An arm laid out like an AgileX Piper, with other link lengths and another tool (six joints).
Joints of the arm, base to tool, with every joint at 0 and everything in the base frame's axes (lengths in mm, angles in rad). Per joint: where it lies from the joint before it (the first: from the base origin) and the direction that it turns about. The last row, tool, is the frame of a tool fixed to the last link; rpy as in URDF.
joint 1: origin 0 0 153.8 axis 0 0 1
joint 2: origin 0 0 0 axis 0 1 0
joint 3: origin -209 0 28.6 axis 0 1 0
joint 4: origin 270.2 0 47.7 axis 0.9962 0 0.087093
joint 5: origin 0 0 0 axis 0 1 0
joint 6: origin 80.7 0 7.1 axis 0.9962 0 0.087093
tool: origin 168.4 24 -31.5 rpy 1.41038 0.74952 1.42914
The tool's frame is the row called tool.
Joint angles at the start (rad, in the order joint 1, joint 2, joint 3, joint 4, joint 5, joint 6): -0.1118, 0.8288, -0.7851, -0.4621, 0.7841, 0.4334
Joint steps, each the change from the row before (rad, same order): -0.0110, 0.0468, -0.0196, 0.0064, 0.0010, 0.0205; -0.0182, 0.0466, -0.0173, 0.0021, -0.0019, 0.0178; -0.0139, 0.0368, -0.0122, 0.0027, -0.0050, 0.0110; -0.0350, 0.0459, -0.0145, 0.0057, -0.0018, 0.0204; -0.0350, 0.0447, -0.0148, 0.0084, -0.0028, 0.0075
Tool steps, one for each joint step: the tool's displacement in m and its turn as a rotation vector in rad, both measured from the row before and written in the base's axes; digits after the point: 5 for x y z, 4 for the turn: 0.00364, -0.00188, -0.00646, 0.0237, 0.0190, -0.0238; 0.00289, -0.00497, -0.00707, 0.0175, 0.0199, -0.0286; 0.00257, -0.00360, -0.00603, 0.0127, 0.0150, -0.0189; 0.00045, -0.00961, -0.00866, 0.0233, 0.0199, -0.0482; -0.00016, -0.00962, -0.00854, 0.0183, 0.0218, -0.0397
